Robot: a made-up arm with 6 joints.
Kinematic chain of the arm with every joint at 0, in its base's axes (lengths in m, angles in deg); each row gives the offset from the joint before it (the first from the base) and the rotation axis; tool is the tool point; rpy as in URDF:
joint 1: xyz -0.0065 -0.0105 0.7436 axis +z
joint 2: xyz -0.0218 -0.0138 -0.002 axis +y
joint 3: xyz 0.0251 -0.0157 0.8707 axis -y
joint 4: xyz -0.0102 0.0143 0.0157 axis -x
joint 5: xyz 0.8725 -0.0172 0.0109 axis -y
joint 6: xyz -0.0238 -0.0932 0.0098 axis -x
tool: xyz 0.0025 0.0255 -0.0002 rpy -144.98 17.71 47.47
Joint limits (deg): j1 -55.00..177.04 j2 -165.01..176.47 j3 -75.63..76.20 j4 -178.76..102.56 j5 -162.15..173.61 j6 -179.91..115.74
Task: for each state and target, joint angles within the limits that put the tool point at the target. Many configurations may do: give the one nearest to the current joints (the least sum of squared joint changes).
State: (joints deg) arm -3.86 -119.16 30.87 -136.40 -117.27 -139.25
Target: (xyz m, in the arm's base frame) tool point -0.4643 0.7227 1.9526
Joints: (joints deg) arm -53.07 -70.66 26.04 -140.89 -118.52 -138.98
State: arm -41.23 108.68 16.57 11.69 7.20 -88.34
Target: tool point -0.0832 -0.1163 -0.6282
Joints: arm -51.35 140.04 10.65 1.38 6.51 -93.73
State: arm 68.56 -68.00 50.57 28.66 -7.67 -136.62
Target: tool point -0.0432 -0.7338 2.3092
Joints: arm 78.90 -33.01 65.38 30.71 -17.29 -135.49
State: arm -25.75 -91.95 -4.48 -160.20 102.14 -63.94
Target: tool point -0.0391 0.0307 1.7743
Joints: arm -7.53 -53.54 -12.45 -116.70 87.73 -58.86
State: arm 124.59 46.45 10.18 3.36 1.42 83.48
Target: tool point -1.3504 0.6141 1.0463
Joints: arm 159.82 50.58 33.26 6.61 1.72 83.01
